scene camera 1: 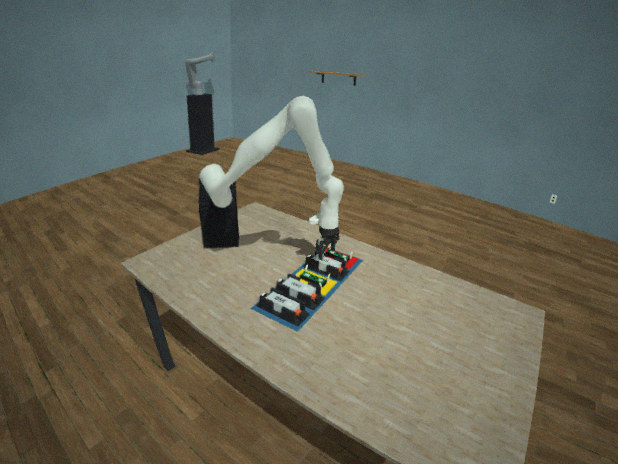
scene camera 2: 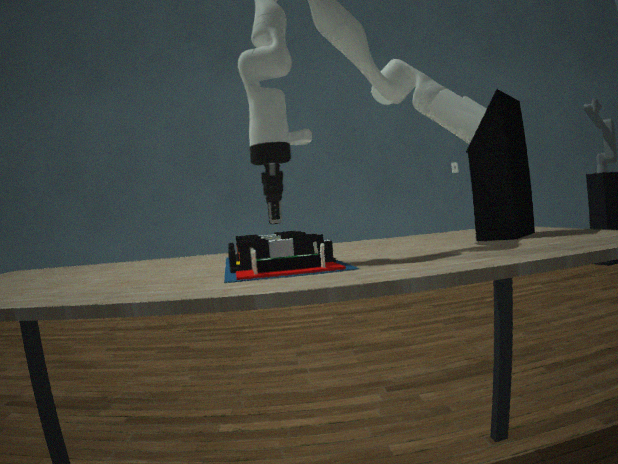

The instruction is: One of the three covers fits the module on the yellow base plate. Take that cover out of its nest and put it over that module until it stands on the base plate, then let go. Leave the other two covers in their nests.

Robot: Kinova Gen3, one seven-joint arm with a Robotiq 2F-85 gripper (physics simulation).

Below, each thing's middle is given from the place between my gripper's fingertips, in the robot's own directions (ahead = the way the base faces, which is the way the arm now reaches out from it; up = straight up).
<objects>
The blue mat [scene camera 2: 310, 250] is 10 cm to the right of my hand, 5 cm below it and 1 cm behind it.
</objects>
